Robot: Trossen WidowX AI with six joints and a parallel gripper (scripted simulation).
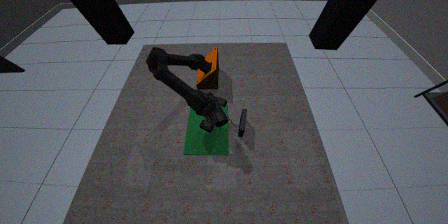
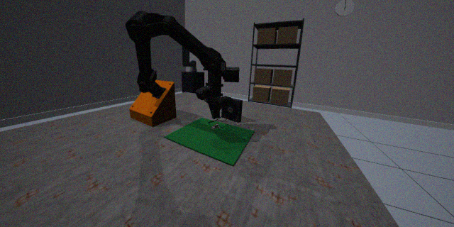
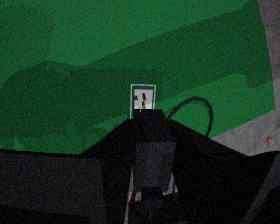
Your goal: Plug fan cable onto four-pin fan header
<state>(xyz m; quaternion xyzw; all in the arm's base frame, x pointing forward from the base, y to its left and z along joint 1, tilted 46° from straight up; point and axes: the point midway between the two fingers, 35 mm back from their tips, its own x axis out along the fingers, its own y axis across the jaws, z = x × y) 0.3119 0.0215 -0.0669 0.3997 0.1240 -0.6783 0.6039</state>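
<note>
The white four-pin header lies 1 cm to the left of my gripper tip and 7 cm below it. Also, from my gripper tip: black plug 1 cm to the left, 1 cm above; then green board 2 cm ahead, 5 cm to the right, 8 cm below; then black fan 1 cm ahead, 14 cm to the left, 1 cm below.
</note>
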